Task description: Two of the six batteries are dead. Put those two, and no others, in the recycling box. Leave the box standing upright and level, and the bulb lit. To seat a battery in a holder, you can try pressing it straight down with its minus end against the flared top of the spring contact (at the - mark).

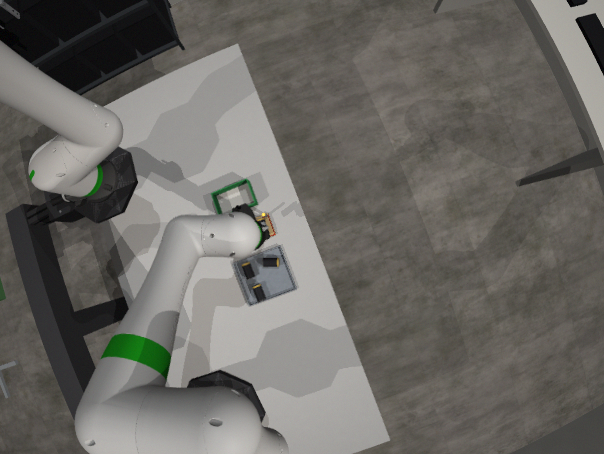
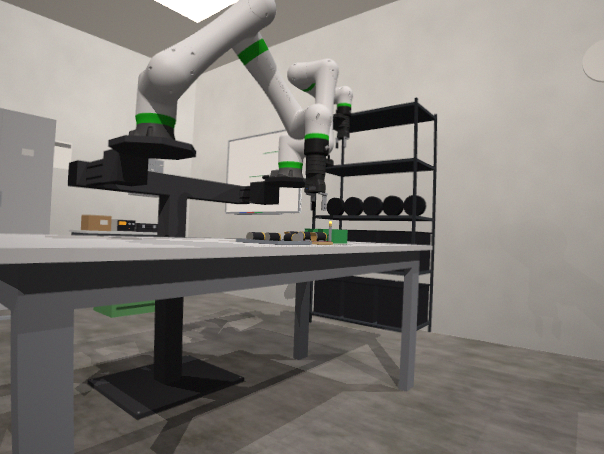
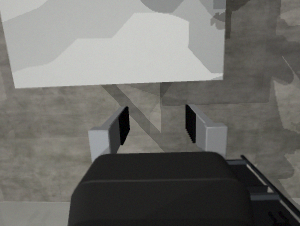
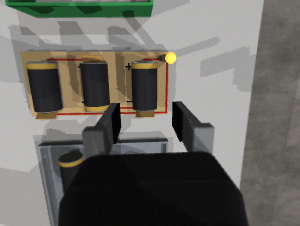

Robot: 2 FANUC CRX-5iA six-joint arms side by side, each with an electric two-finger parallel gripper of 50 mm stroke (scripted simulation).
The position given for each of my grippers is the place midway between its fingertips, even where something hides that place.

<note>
I see my left gripper (image 3: 157,117), my right gripper (image 2: 318,210) and a grey tray (image 1: 275,281).
My right gripper shows as well in image 4 (image 4: 146,114). Image 3 does not show the grey tray: it is out of frame.
</note>
